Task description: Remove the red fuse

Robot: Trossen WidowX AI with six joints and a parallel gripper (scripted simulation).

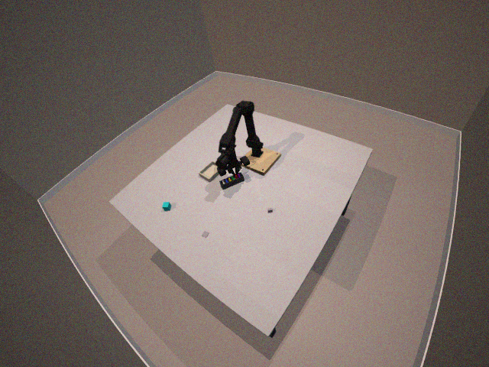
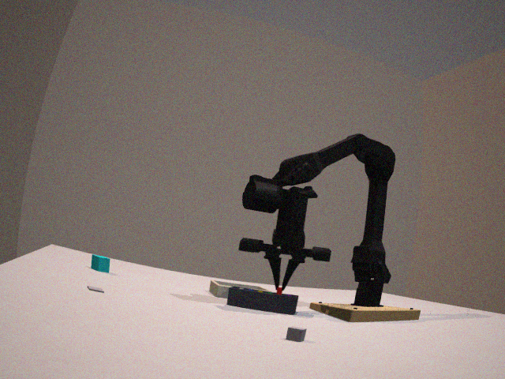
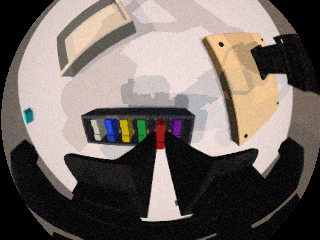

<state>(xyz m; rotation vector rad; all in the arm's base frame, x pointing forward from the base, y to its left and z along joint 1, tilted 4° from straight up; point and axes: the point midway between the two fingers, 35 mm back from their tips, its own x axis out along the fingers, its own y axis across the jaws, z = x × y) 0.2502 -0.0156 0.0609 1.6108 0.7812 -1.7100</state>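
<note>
My gripper tip is 19 cm to the left of the beige tray and 5 cm above it. From my gripper tip the other things lie so: teal cube: 35 cm ahead, 29 cm to the right, 3 cm below; then red fuse: 1 cm below.
</note>
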